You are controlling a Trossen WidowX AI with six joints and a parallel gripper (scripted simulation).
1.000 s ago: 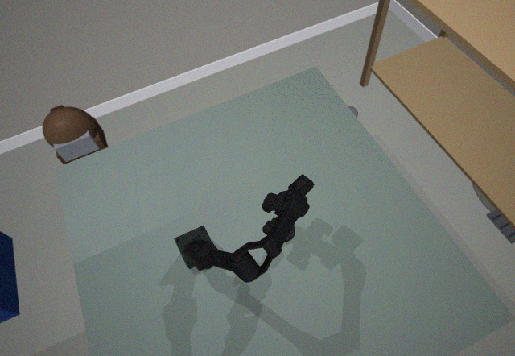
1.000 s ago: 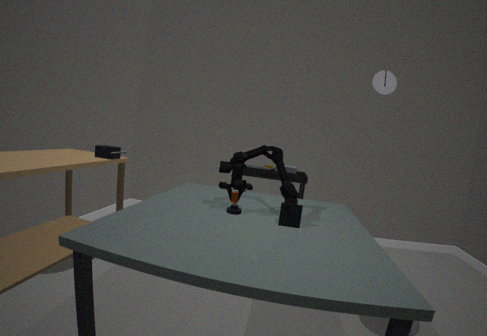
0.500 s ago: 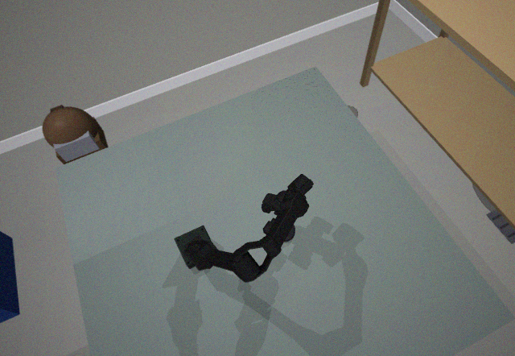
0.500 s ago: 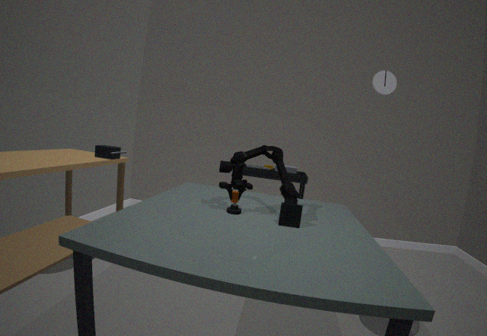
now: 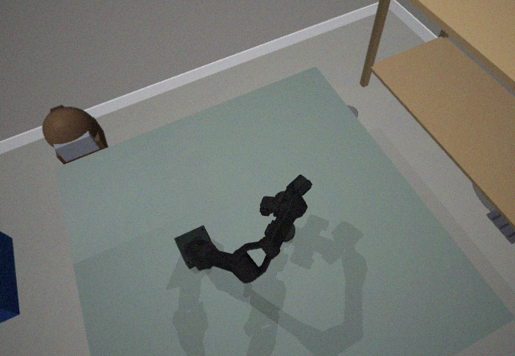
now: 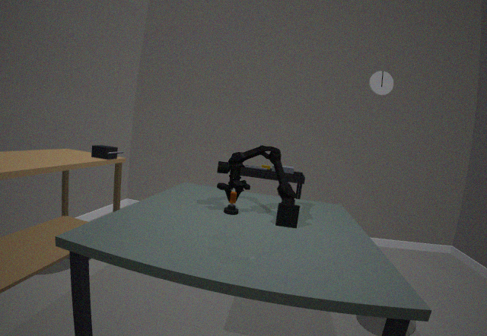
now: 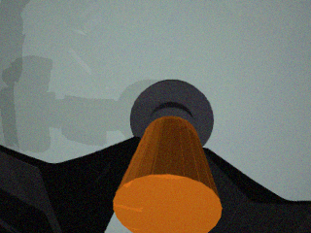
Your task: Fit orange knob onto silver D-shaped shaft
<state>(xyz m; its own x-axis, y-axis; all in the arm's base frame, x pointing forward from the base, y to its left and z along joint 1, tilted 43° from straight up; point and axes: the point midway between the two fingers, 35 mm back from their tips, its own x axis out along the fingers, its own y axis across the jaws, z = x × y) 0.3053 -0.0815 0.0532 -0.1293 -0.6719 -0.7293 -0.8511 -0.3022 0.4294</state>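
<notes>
Now: gripper tip 3 cm below the orange knob. Round my gripper tip: dark round pedestal (4 cm below).
</notes>
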